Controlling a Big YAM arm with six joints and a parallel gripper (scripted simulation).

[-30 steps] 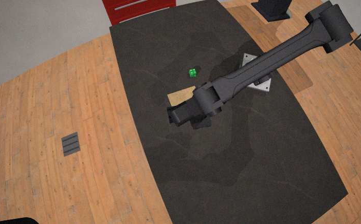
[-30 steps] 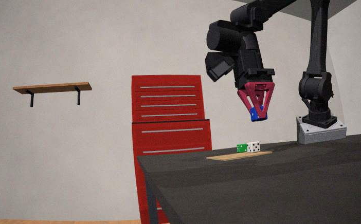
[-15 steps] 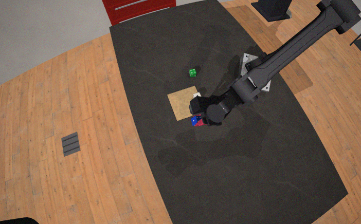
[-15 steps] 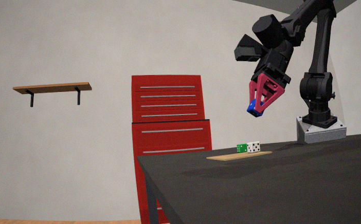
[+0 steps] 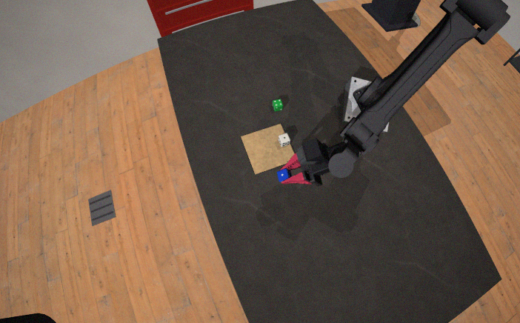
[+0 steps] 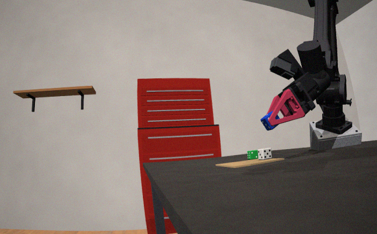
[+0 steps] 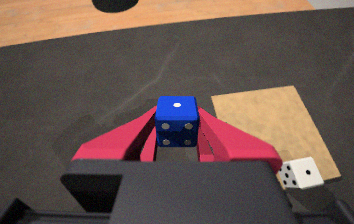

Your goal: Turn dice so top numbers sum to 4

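My gripper is now 13 cm to the left of the tan mat, 9 cm above it and 1 cm past it. Also, from my hand: blue die right at my hand; white die 14 cm to the right, 7 cm below, 6 cm behind; green die 27 cm to the right, 10 cm behind, 8 cm below.
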